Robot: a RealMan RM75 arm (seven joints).
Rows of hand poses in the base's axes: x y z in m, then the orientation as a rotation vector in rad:
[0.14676 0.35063 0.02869 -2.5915 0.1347 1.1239]
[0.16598 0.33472 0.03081 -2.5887 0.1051 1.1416]
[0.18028 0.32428 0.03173 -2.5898 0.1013 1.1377]
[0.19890 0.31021 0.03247 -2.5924 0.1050 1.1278]
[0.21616 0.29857 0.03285 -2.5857 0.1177 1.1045]
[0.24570 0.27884 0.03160 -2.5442 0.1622 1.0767]
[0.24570 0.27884 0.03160 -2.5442 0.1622 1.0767]
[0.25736 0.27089 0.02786 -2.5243 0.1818 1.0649]
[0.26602 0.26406 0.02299 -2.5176 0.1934 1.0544]
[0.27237 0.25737 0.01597 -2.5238 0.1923 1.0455]
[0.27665 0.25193 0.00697 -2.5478 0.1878 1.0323]
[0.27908 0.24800 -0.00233 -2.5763 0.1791 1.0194]
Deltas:
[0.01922 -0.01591 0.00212 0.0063 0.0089 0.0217]
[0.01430 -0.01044 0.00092 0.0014 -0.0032 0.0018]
[0.01862 -0.01407 0.00074 -0.0004 -0.0066 -0.0039]
[0.01726 -0.01164 0.00038 0.0088 -0.0120 -0.0161]
[0.02954 -0.01973 -0.00125 0.0298 -0.0031 -0.0493]
[0.00000 0.00000 0.00000 0.0000 0.0000 0.0000]
[0.01166 -0.00795 -0.00374 0.0141 -0.0007 -0.0223]
[0.00866 -0.00683 -0.00487 0.0047 -0.0039 -0.0124]
[0.00635 -0.00669 -0.00702 -0.0028 -0.0074 0.0005]
[0.00428 -0.00544 -0.00900 -0.0162 -0.0145 0.0077]
[0.00243 -0.00393 -0.00930 -0.0190 -0.0157 0.0120]

